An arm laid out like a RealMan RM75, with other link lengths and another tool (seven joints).
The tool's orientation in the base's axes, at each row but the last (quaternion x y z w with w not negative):
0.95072 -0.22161 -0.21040 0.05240
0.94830 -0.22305 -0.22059 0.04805
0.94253 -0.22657 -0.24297 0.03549
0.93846 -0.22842 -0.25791 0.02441
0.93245 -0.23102 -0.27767 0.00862
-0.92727 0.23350 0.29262 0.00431
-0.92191 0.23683 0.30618 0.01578
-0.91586 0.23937 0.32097 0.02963
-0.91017 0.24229 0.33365 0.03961
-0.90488 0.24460 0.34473 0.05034
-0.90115 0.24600 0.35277 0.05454
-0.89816 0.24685 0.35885 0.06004
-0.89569 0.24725 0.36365 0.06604
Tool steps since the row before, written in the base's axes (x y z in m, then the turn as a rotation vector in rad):
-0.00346 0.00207 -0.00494 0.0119 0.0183 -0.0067
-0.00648 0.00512 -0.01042 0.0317 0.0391 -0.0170
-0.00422 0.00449 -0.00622 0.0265 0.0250 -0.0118
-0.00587 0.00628 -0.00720 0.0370 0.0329 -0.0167
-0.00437 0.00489 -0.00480 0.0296 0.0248 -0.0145
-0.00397 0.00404 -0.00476 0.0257 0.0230 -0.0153
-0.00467 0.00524 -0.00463 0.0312 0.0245 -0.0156
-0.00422 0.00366 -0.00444 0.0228 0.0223 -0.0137
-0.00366 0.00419 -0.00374 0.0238 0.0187 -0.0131
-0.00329 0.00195 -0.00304 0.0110 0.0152 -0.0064
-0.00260 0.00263 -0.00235 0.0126 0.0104 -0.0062
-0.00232 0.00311 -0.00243 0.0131 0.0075 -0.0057
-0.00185 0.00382 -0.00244 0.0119 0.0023 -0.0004
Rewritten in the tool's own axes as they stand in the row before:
-0.00187 -0.00143 0.00593 0.0041 -0.0224 0.0009
-0.00334 -0.00396 0.01225 0.0148 -0.0510 0.0016
-0.00253 -0.00339 0.00766 0.0148 -0.0353 -0.0011
-0.00384 -0.00435 0.00959 0.0216 -0.0476 -0.0015
-0.00289 -0.00320 0.00689 0.0185 -0.0369 -0.0004
-0.00200 -0.00248 0.00668 0.0169 -0.0337 0.0021
-0.00286 -0.00310 0.00727 0.0203 -0.0375 -0.0004
-0.00173 -0.00174 0.00670 0.0144 -0.0315 0.0024
-0.00181 -0.00231 0.00603 0.0162 -0.0287 0.0005
-0.00094 -0.00037 0.00478 0.0050 -0.0191 0.0022
-0.00115 -0.00122 0.00405 0.0078 -0.0156 -0.0002
-0.00105 -0.00175 0.00410 0.0090 -0.0133 -0.0017
-0.00097 -0.00256 0.00406 0.0067 -0.0079 -0.0064

